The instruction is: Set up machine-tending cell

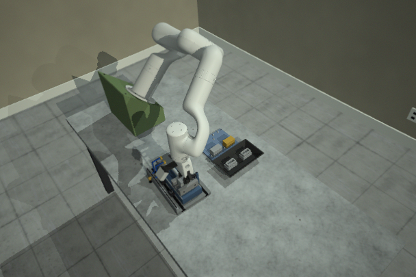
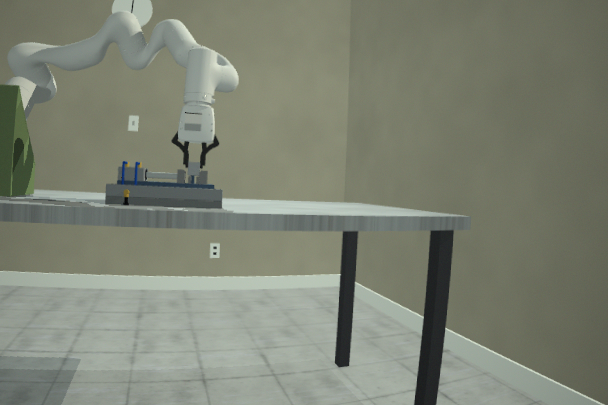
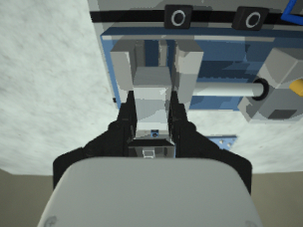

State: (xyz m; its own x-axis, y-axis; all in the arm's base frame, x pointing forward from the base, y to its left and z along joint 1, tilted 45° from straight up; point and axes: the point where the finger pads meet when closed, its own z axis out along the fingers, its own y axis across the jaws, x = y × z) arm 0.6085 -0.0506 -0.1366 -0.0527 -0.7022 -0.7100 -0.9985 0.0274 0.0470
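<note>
The aluminium blank is 2 cm below my hand. The rest, counted from my hand: moving jaw (3 cm behind, 5 cm below); cylinder rod (9 cm behind, 1 cm to the left, 5 cm below); fixed jaw (3 cm ahead, 5 cm below).
</note>
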